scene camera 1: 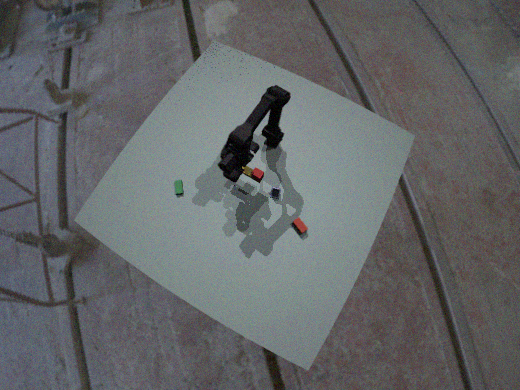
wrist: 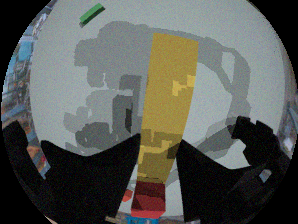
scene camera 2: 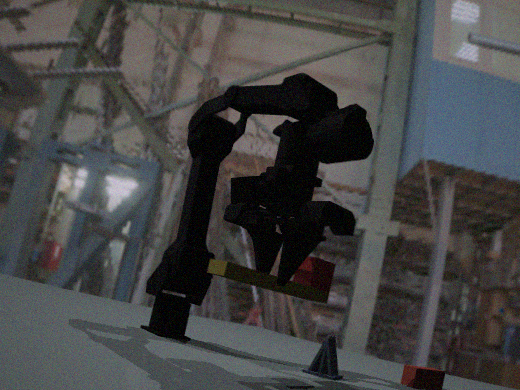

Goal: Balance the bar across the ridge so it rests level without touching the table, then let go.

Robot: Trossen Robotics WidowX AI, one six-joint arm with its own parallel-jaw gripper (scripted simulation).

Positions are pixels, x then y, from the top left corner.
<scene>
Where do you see a yellow bar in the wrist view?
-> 172, 71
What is my gripper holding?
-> A yellow bar.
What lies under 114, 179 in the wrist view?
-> My gripper.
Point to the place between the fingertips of my gripper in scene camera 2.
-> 270, 283
</scene>
